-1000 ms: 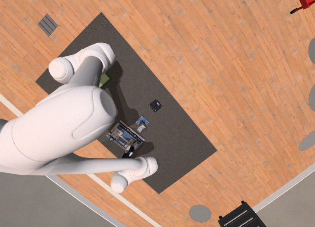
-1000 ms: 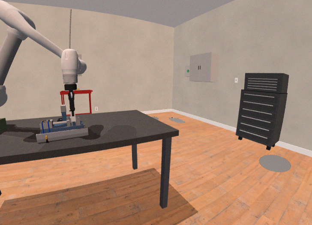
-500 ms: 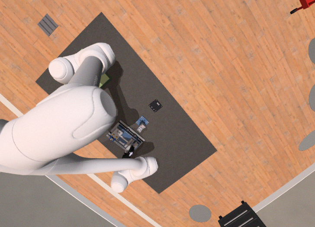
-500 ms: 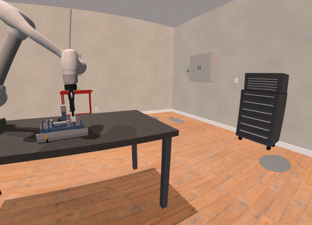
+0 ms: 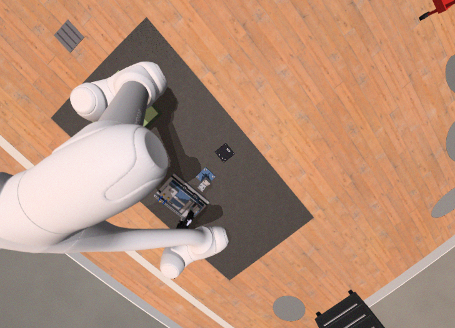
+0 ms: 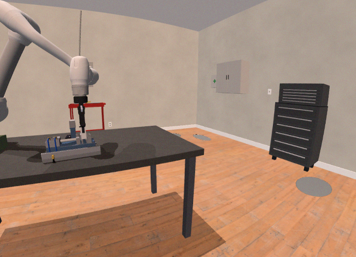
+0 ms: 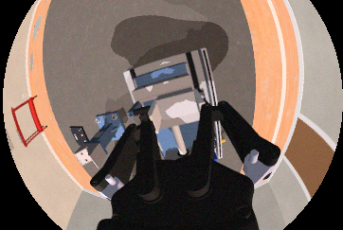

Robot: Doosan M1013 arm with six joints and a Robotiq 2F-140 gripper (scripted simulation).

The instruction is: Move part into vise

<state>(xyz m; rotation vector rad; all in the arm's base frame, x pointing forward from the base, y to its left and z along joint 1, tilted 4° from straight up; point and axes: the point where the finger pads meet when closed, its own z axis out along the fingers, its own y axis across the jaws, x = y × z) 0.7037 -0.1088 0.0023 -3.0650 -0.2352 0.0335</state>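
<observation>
Right now my hand is 30 mm above the part. Round my hand: black infeed plate 400 mm to the left, 130 mm behind, 120 mm below.
</observation>
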